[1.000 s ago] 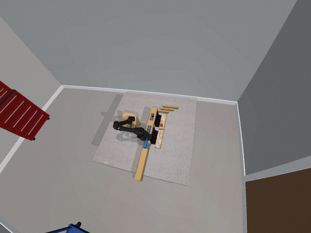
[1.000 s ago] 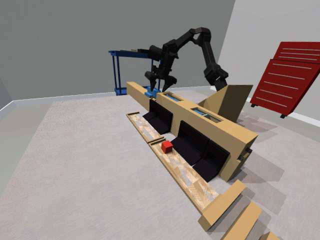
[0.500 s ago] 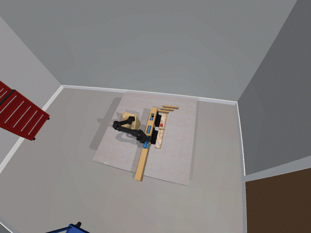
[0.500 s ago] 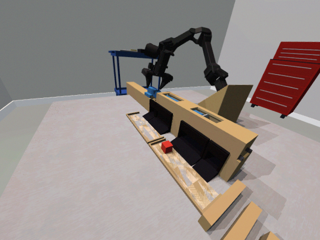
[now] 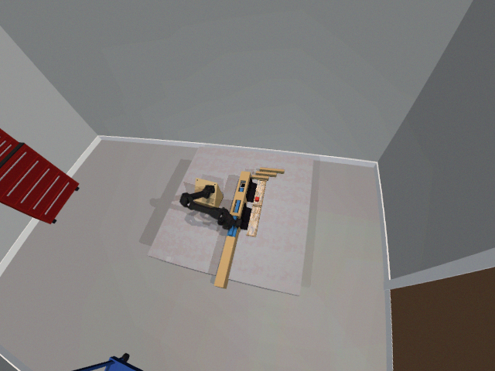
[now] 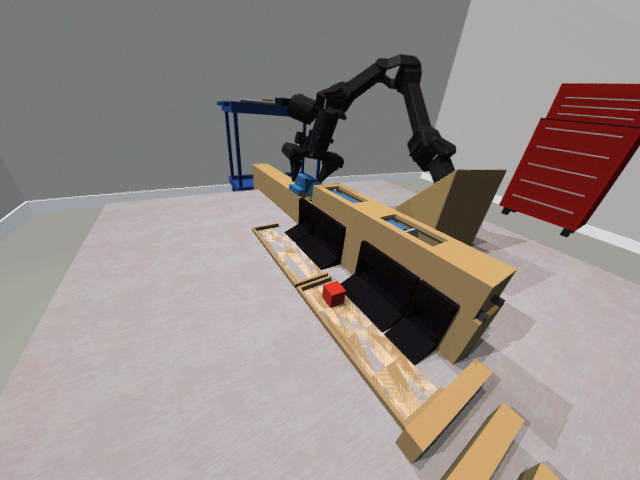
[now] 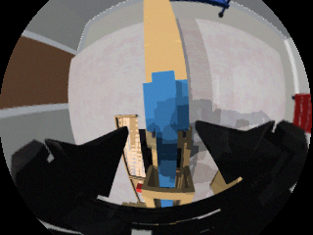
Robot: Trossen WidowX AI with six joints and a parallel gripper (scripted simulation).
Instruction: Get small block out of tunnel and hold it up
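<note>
The tan covered tunnel lies 8 cm to the left of my gripper tip, 6 cm below it and 2 cm ahead of it.
</note>
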